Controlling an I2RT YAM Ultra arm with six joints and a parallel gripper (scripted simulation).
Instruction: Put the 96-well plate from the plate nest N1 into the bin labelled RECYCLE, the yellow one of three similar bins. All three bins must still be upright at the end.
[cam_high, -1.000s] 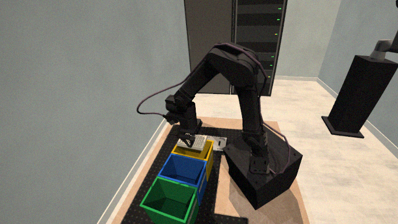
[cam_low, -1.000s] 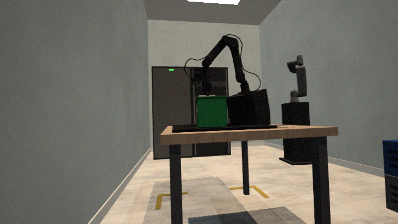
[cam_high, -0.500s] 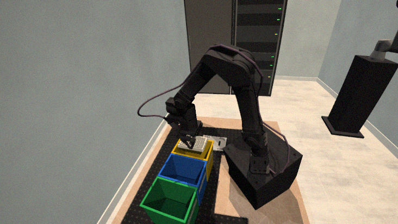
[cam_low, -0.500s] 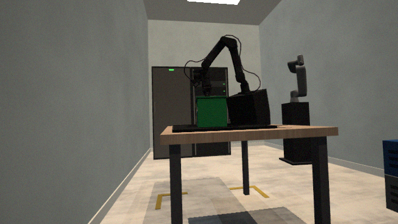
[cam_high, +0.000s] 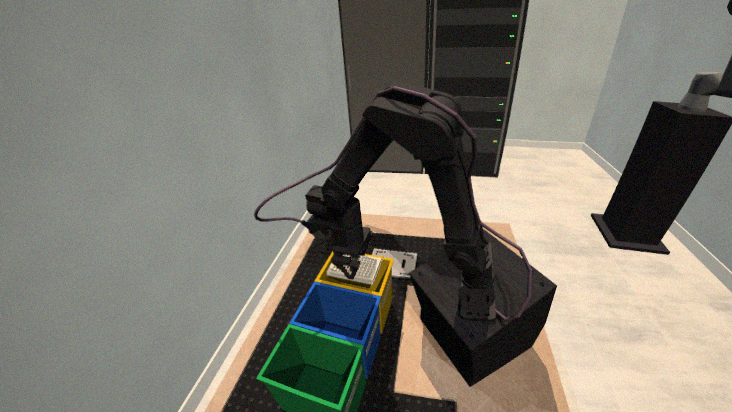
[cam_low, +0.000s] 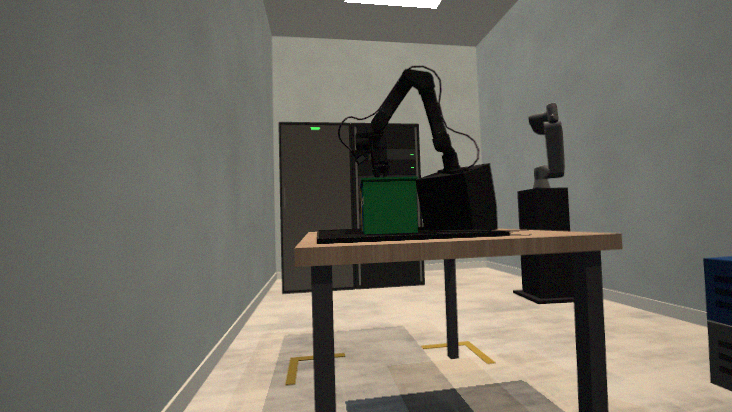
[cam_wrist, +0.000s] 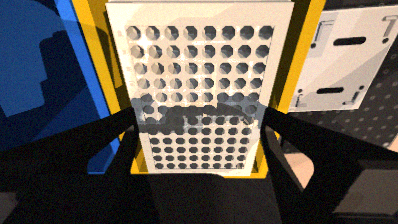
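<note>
Now: the yellow bin 11 cm below my hand. Also, from my hand: blue bin (13 cm to the left, 11 cm below); white 96-well plate (1 cm below); green bin (1 cm ahead, 26 cm to the left, 11 cm below).
</note>
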